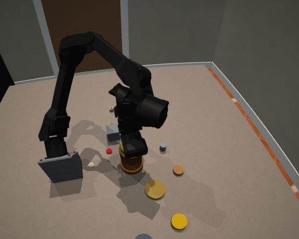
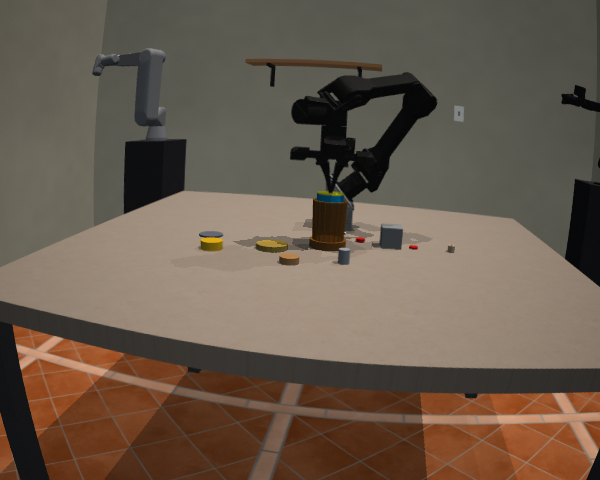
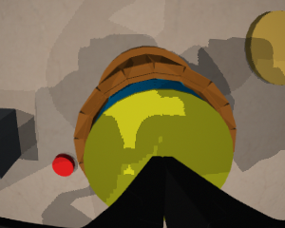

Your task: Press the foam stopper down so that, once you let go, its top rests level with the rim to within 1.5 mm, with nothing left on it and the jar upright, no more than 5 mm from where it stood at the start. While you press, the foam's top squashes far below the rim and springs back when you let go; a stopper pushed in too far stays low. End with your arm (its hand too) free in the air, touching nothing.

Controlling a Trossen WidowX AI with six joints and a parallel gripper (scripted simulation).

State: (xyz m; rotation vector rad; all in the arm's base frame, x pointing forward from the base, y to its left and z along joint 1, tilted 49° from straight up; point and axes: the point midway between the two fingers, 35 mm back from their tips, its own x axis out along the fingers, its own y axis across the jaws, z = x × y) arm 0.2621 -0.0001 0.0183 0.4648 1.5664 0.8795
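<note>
The foam stopper is 50 mm below my hand. From my hand the other things lie so: small grey cylinder 130 mm ahead, 60 mm to the left, 140 mm below; olive disc 70 mm ahead, 110 mm to the right, 150 mm below; red button 90 mm behind, 60 mm to the left, 160 mm below.
</note>
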